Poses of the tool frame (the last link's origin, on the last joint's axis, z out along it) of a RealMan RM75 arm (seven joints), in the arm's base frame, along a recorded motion.
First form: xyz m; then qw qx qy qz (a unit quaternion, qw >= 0).
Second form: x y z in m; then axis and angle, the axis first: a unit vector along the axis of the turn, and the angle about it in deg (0 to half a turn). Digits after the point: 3 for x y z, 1 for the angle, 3 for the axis.
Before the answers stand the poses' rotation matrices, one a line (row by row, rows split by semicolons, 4 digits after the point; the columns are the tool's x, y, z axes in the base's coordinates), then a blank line. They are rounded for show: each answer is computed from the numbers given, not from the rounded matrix.
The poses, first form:
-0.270 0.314 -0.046 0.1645 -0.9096 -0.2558 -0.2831
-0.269 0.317 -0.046 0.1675 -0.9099 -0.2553 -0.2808
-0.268 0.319 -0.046 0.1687 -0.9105 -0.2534 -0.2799
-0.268 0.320 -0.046 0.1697 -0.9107 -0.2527 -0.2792
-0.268 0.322 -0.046 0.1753 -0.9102 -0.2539 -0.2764
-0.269 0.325 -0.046 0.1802 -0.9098 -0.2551 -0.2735
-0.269 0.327 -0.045 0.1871 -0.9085 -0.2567 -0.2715
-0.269 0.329 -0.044 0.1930 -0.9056 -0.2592 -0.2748
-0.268 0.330 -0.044 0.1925 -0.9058 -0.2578 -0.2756
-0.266 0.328 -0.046 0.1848 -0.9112 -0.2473 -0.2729
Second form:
0.7088 0.5585 0.4309; 0.3722 -0.8150 0.4441; 0.5992 -0.1544 -0.7856
0.7119 0.5587 0.4255; 0.3705 -0.8135 0.4482; 0.5965 -0.1614 -0.7862
0.7149 0.5559 0.4242; 0.3670 -0.8147 0.4490; 0.5952 -0.1653 -0.7864
0.7164 0.5550 0.4228; 0.3655 -0.8147 0.4502; 0.5943 -0.1680 -0.7865
0.7183 0.5591 0.4141; 0.3653 -0.8096 0.4594; 0.5921 -0.1788 -0.7858
0.7203 0.5627 0.4057; 0.3656 -0.8049 0.4674; 0.5895 -0.1883 -0.7855
0.7208 0.5680 0.3973; 0.3648 -0.7982 0.4794; 0.5894 -0.2006 -0.7826
0.7146 0.5755 0.3976; 0.3634 -0.7911 0.4920; 0.5977 -0.2071 -0.7745
0.7152 0.5732 0.4000; 0.3609 -0.7930 0.4909; 0.5986 -0.2066 -0.7740
0.7288 0.5515 0.4059; 0.3498 -0.8094 0.4717; 0.5887 -0.2018 -0.7828

-0.270 0.314 -0.046 -0.922 -0.259 -0.287 161.1
-0.269 0.317 -0.046 -0.923 -0.259 -0.285 160.7
-0.268 0.319 -0.046 -0.924 -0.257 -0.284 160.6
-0.268 0.320 -0.046 -0.924 -0.256 -0.283 160.5
-0.268 0.322 -0.046 -0.924 -0.258 -0.281 159.8
-0.269 0.325 -0.046 -0.925 -0.259 -0.278 159.2
-0.269 0.327 -0.045 -0.925 -0.261 -0.276 158.4
-0.269 0.329 -0.044 -0.923 -0.264 -0.280 157.7
-0.268 0.330 -0.044 -0.923 -0.263 -0.281 157.8
-0.266 0.328 -0.046 -0.927 -0.252 -0.278 158.7

